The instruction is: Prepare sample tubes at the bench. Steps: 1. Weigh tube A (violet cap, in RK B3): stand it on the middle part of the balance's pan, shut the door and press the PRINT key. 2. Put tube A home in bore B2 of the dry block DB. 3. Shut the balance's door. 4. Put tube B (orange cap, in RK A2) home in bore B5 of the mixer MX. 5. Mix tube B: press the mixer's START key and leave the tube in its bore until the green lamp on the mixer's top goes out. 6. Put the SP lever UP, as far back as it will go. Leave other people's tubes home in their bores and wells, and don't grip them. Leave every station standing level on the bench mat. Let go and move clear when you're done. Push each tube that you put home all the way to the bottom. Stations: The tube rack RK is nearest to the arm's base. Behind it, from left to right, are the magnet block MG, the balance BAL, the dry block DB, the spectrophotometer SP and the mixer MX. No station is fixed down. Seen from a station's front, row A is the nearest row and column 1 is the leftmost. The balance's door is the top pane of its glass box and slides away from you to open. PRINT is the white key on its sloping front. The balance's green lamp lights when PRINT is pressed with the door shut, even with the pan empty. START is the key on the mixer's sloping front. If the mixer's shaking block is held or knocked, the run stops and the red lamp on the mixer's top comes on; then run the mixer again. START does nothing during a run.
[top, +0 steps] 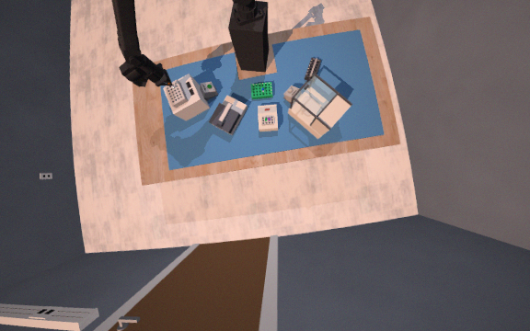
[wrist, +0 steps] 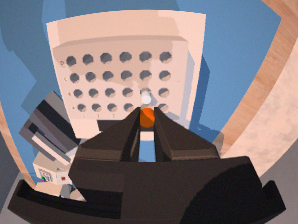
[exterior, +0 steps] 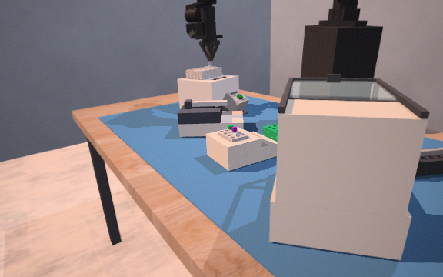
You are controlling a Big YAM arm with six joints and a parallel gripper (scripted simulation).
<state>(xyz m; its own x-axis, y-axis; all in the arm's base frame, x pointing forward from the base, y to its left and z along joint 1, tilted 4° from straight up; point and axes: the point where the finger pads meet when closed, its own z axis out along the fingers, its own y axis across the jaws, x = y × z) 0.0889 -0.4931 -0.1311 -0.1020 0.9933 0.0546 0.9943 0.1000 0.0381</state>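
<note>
The mixer's shaking block is 3 cm ahead of my hand, 1 cm to the right of it and 5 cm below it. The rest, counted from my hand: spectrophotometer lever: 22 cm ahead, 21 cm to the left, 12 cm below; then orange-capped tube: 2 cm below; then mixer's start key: 1 cm ahead, 17 cm to the left, 14 cm below.
</note>
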